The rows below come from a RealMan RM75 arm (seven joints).
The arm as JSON. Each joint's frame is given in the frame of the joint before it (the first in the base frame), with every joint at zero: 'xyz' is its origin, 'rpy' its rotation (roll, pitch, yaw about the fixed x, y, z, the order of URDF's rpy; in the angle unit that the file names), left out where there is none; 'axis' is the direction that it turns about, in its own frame. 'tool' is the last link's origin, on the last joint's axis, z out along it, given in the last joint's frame.
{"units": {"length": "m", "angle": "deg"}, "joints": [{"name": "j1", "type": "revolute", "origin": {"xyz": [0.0, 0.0, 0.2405]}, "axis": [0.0, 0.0, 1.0]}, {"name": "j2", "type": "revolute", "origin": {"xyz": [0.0, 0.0, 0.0], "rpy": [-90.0, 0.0, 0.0]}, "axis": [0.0, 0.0, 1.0]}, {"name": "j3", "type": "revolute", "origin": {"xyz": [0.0, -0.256, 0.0], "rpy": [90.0, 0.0, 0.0]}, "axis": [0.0, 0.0, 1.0]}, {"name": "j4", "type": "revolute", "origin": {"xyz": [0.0, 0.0, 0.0], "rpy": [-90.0, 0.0, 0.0]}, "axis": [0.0, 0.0, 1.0]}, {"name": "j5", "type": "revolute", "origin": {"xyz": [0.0, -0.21, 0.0], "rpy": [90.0, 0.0, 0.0]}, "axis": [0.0, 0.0, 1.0]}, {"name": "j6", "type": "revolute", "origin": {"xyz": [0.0, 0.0, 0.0], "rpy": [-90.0, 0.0, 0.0]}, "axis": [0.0, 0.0, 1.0]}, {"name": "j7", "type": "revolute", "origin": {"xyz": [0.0, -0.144, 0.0], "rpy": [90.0, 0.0, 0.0]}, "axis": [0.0, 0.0, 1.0]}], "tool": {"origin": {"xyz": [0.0, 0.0, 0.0]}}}
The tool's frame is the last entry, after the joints.
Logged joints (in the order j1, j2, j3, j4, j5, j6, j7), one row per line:
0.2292 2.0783 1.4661 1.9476 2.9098 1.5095 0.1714
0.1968 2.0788 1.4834 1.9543 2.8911 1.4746 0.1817
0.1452 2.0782 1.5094 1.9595 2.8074 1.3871 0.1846
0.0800 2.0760 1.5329 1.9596 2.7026 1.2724 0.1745
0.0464 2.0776 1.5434 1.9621 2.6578 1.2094 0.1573
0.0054 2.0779 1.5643 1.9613 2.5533 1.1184 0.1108
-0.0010 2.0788 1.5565 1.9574 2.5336 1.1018 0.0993
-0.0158 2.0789 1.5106 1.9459 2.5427 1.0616 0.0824
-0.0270 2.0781 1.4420 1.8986 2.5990 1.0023 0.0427
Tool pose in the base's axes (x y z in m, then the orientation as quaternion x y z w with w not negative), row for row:
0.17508 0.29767 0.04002 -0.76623 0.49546 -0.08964 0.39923
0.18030 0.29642 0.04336 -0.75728 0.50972 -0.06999 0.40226
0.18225 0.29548 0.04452 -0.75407 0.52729 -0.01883 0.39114
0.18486 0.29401 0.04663 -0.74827 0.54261 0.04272 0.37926
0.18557 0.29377 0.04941 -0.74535 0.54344 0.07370 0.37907
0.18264 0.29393 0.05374 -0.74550 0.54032 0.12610 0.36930
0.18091 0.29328 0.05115 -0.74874 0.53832 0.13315 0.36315
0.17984 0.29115 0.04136 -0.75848 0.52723 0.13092 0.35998
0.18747 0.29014 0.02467 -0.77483 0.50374 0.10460 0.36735
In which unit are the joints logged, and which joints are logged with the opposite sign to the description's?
The joints are logged in radians. Opposite sign: j5.
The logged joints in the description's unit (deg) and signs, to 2 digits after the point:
13.13 119.08 84.00 111.59 -166.72 86.49 9.82
11.28 119.11 84.99 111.97 -165.65 84.49 10.41
8.32 119.07 86.48 112.27 -160.85 79.47 10.58
4.58 118.95 87.83 112.28 -154.85 72.90 10.00
2.66 119.04 88.43 112.42 -152.28 69.29 9.01
0.31 119.05 89.63 112.37 -146.29 64.08 6.35
-0.06 119.11 89.18 112.15 -145.16 63.13 5.69
-0.91 119.11 86.55 111.49 -145.69 60.83 4.72
-1.55 119.07 82.62 108.78 -148.91 57.43 2.45

